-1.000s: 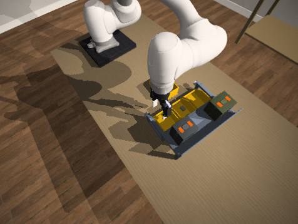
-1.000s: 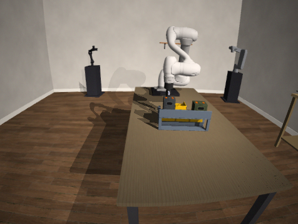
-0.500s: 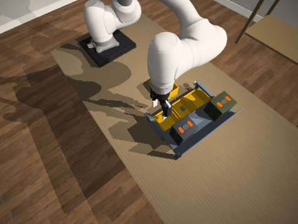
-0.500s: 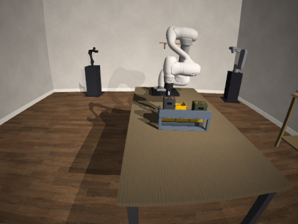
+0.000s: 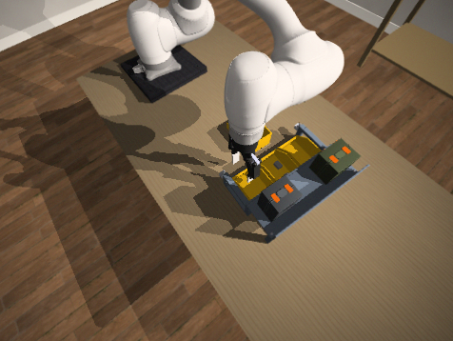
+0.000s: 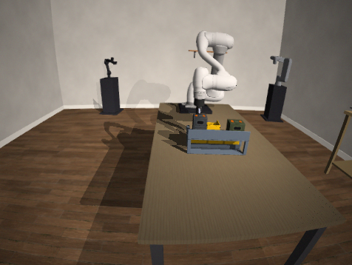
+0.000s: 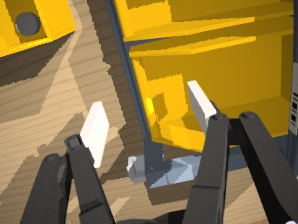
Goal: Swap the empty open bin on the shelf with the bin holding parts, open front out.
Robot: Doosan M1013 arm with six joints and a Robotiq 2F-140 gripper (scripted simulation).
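The shelf lip lies 11 cm to the left of my hand, 7 cm below it and 2 cm behind it. Also, from my hand: dark grey box 17 cm ahead, 9 cm above, 1 cm to the left; green box 24 cm to the left, 16 cm ahead, 7 cm above.
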